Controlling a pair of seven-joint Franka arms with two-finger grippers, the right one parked.
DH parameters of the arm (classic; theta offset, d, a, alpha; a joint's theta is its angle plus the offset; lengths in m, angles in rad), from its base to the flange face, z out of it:
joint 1: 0 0.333 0 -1.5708
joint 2: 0 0 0 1.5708
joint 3: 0 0.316 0.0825 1.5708
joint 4: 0 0 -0.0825 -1.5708
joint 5: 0 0.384 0 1.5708
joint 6: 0 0 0.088 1.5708
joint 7: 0 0.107 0 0
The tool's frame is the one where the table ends.
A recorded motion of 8 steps. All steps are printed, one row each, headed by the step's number.
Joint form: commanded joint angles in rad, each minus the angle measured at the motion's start. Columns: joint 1, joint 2, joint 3, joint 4, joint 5, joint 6, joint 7.
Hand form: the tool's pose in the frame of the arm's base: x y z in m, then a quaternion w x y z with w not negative. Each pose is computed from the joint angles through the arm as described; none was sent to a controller.
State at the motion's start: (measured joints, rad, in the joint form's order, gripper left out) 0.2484 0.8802 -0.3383 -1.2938 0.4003 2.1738 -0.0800
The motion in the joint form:
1: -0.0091 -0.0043 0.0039 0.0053 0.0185 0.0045 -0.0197
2: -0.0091 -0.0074 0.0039 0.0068 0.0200 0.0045 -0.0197
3: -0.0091 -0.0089 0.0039 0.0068 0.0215 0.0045 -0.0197
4: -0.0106 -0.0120 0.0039 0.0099 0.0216 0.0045 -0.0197
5: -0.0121 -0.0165 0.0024 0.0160 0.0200 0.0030 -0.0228
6: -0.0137 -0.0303 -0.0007 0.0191 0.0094 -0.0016 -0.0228
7: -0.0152 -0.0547 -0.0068 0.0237 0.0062 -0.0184 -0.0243
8: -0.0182 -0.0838 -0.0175 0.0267 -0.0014 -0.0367 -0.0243
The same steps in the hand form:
1: 0.7541 0.0077 0.2427 0.04603 -0.99692 0.05177 -0.03687
2: 0.7547 0.0080 0.2457 0.04716 -0.99677 0.05190 -0.03914
3: 0.7549 0.0081 0.2468 0.04800 -0.99668 0.05227 -0.03993
4: 0.7559 0.0074 0.2505 0.04858 -0.99651 0.05253 -0.04293
5: 0.7575 0.0062 0.2566 0.04822 -0.99642 0.05074 -0.04746
6: 0.7586 0.0036 0.2681 0.04495 -0.99638 0.04887 -0.05317
7: 0.7594 0.0004 0.2874 0.04603 -0.99599 0.04845 -0.05940
8: 0.7592 -0.0069 0.3098 0.04421 -0.99553 0.05012 -0.06666

